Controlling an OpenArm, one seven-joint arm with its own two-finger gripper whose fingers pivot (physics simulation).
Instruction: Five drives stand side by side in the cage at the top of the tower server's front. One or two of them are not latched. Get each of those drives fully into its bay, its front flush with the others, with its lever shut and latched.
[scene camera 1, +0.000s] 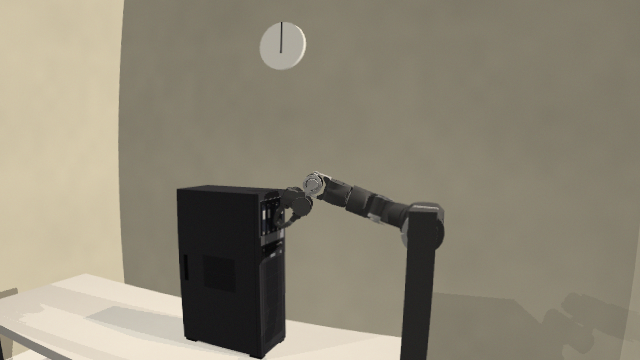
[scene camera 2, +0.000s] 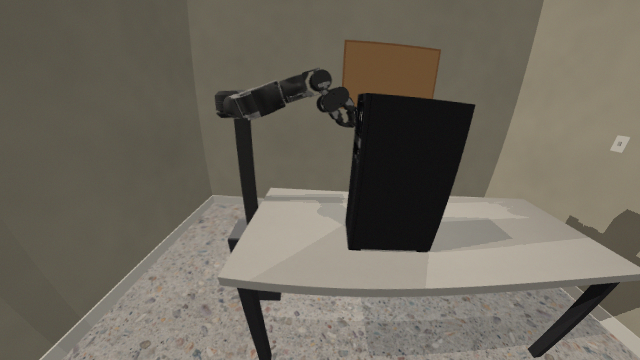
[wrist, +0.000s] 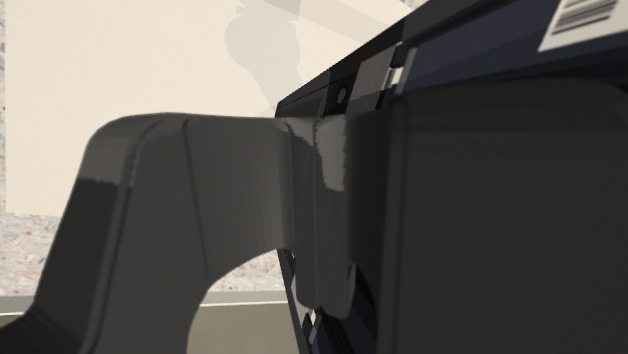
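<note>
The black tower server (scene camera 1: 220, 235) (scene camera 2: 410, 175) stands upright. Dark drives with pale strips (scene camera 1: 264, 221) show side by side at its upper front in scene camera 1; the gripper hides part of the row. In the wrist view one dark blue drive front (wrist: 480, 50) with a barcode label lies at top right, and part of another dark front shows below the fingertips. My gripper (scene camera 1: 280, 226) (scene camera 2: 354, 123) (wrist: 332, 210) is shut and empty, its fingertips together at the cage front. Contact is hidden. I cannot tell which drive or lever is unlatched, as the fingers and gripper body cover much of the cage.
The server stands on a pale table (scene camera 1: 120, 295) (scene camera 2: 300, 250) (wrist: 125, 60). The arm reaches over from a dark post (scene camera 1: 421, 290) (scene camera 2: 245, 165) in front of the server. A grey strip (scene camera 1: 272, 239) runs below the drives. A clock (scene camera 1: 282, 46) and an orange-brown board (scene camera 2: 392, 70) hang on walls.
</note>
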